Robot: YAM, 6 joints.
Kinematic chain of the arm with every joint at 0, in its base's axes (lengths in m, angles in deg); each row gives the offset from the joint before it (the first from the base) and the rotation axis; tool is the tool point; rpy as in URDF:
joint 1: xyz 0 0 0.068 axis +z
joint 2: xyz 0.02 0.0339 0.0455 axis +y
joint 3: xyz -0.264 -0.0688 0 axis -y
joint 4: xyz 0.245 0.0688 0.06 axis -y
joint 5: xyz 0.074 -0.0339 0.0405 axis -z
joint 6: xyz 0.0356 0 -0.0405 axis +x
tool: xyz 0 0 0 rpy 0 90 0
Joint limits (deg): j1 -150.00..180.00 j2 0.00..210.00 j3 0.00..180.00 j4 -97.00..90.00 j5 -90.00..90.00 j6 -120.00..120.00
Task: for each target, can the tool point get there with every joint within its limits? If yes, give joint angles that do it. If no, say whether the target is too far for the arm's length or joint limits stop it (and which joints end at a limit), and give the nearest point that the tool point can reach.
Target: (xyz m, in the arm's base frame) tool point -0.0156 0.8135 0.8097
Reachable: no: too far | nearest point -0.0094 0.4904 0.5262 | short by 0.430 m
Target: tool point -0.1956 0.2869 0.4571
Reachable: yes | joints 121.42 87.58 95.79 -16.17 -29.16 60.25
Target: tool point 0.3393 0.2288 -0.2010
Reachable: yes | joints 31.50 183.33 117.57 -40.89 -30.06 86.15
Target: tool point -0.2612 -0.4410 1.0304
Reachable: no: too far | nearest point -0.1611 -0.2720 0.6648 | short by 0.415 m
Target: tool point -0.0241 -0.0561 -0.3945
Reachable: no: joint limits stop it (at a limit: joint 2) | nearest point -0.0344 -0.0800 -0.3423 | short by 0.058 m
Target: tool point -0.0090 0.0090 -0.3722
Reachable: no: joint limits stop it (at a limit: joint 2) | nearest point -0.0338 0.0338 -0.3195 | short by 0.063 m
